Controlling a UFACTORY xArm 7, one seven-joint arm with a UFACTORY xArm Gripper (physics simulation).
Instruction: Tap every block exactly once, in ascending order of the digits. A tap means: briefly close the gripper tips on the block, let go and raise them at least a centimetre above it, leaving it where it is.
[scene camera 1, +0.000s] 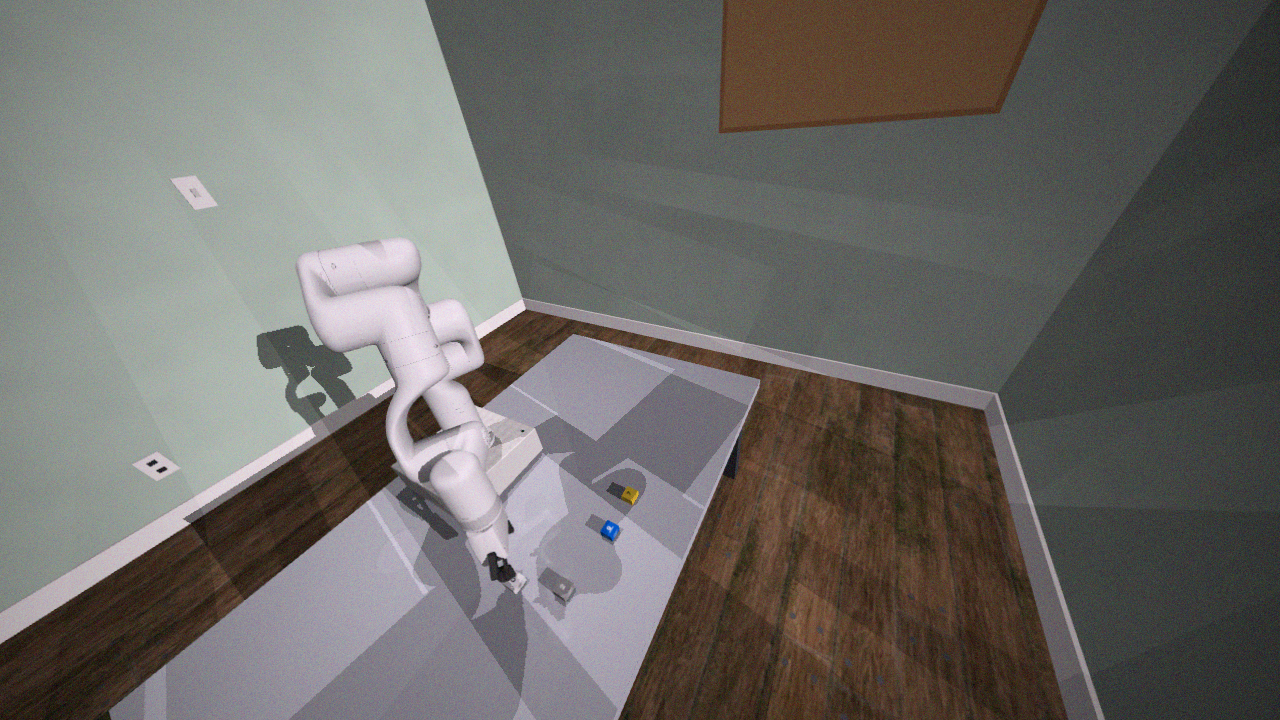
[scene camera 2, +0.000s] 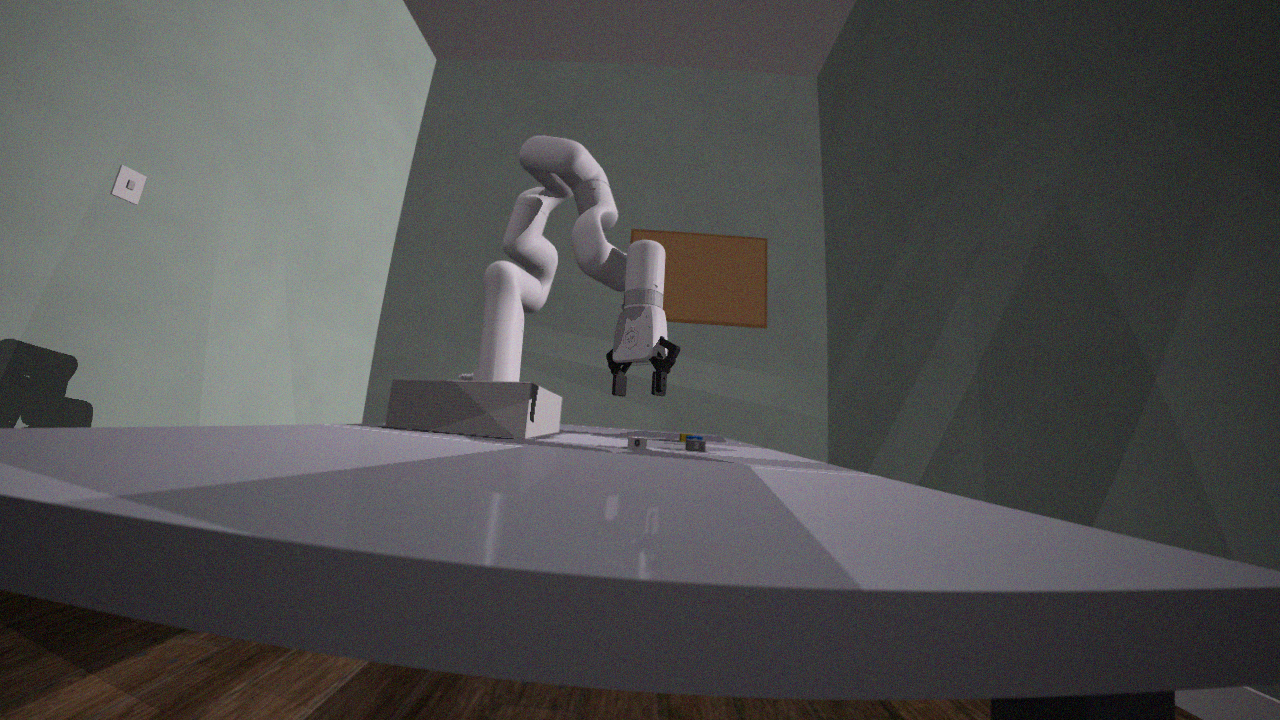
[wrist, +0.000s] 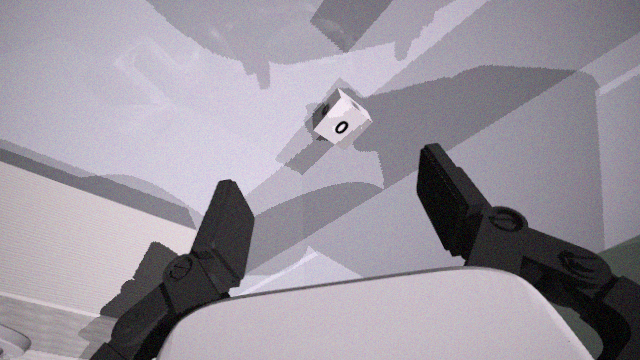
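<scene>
A white block (scene camera 1: 516, 583) (scene camera 2: 636, 443) (wrist: 342, 122) lies on the table, with a 0 on its top in the wrist view. A grey block (scene camera 1: 562, 588) (scene camera 2: 695, 445) lies beside it. A blue block (scene camera 1: 610, 530) and a yellow block (scene camera 1: 630, 495) (scene camera 2: 682, 437) lie farther back; in scene camera 2 the blue one is mostly hidden behind the grey one. The digits on these three are too small to read. My gripper (scene camera 1: 503, 571) (scene camera 2: 639, 386) (wrist: 329, 184) is open and empty, pointing down. It hangs above the white block, clearly apart from it.
The arm's box-shaped base (scene camera 1: 519, 458) (scene camera 2: 456, 410) (wrist: 75, 225) stands on the table (scene camera 1: 375, 662) (scene camera 2: 447, 617). The table's long edge runs beyond the grey, blue and yellow blocks in scene camera 1. Shadows cross the table top around the blocks.
</scene>
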